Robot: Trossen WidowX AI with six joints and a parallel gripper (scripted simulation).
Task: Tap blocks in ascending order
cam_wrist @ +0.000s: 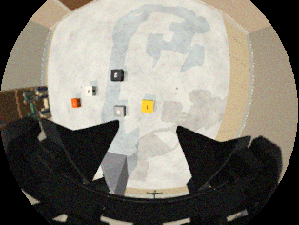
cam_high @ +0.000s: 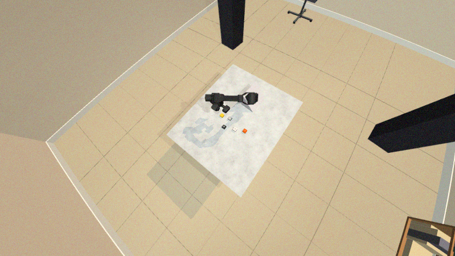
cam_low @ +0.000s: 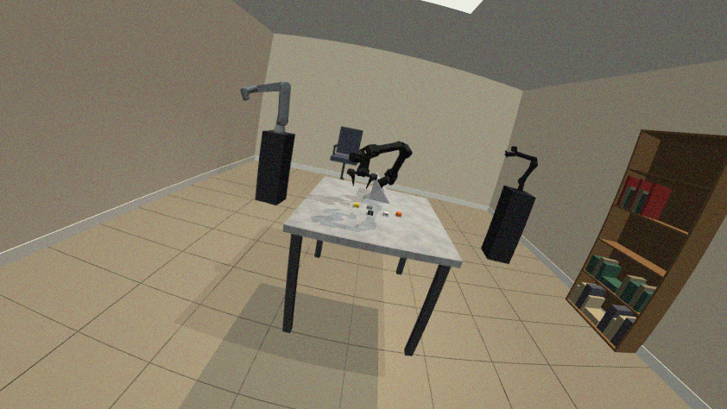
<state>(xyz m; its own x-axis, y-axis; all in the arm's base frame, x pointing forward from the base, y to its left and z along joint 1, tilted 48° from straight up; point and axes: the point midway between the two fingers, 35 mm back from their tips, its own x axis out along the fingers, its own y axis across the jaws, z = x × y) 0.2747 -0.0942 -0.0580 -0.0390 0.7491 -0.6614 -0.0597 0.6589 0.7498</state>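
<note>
The yellow block lies 120 mm below my gripper tip. Also, from my gripper tip: white block (30 mm ahead, 200 mm to the left, 120 mm below); grey block (30 mm behind, 90 mm to the left, 120 mm below); black block (80 mm ahead, 100 mm to the left, 120 mm below).
</note>
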